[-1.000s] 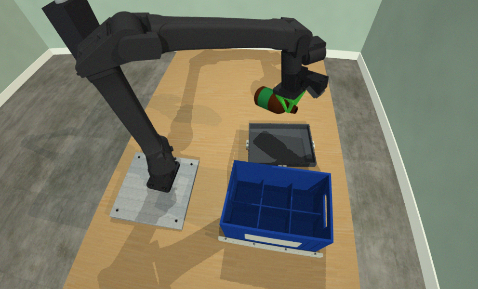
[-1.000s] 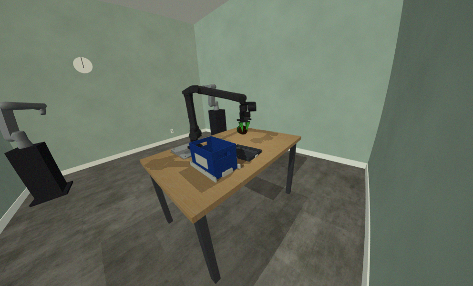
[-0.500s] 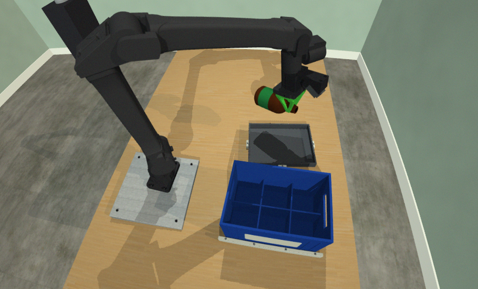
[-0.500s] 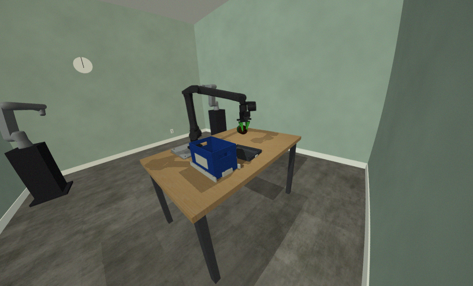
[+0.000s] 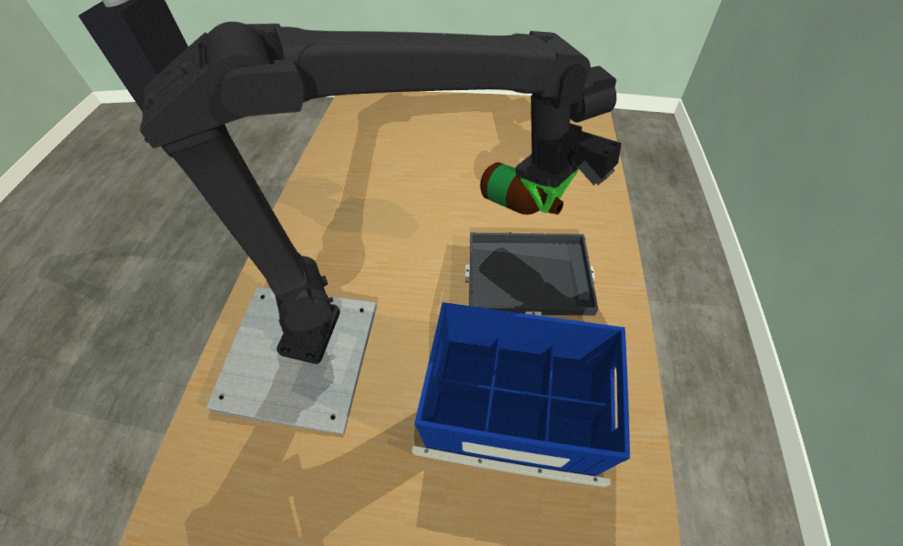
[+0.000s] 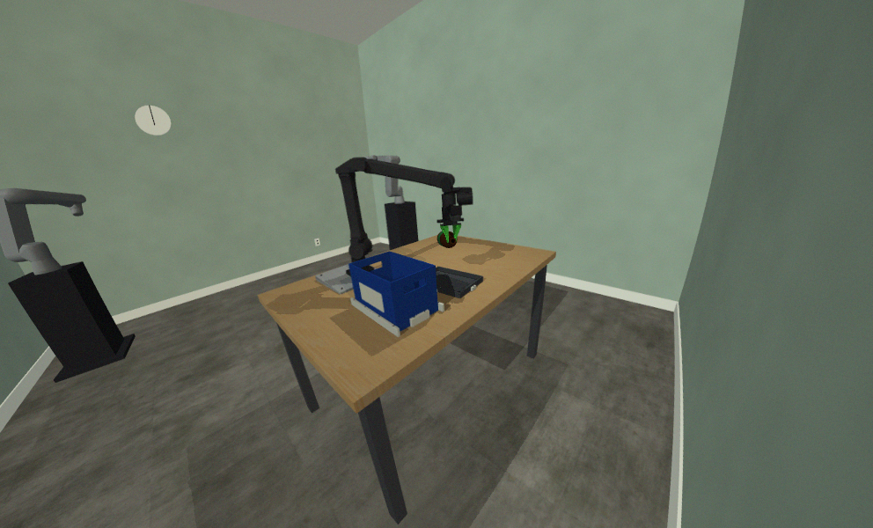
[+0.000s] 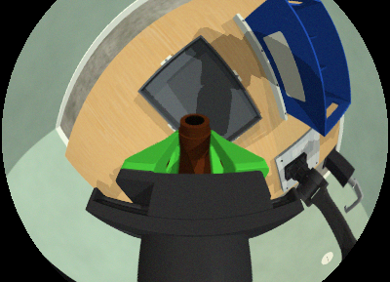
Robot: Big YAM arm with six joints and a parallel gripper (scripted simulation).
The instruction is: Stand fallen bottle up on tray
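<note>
The brown bottle is 5 cm behind my hand, 3 cm to the left of it and 1 cm below it. From my hand the other things lie so: blue crate 1 cm behind, 31 cm to the right, 11 cm below; dark grey tray 1 cm behind, 2 cm to the right, 18 cm below.
</note>
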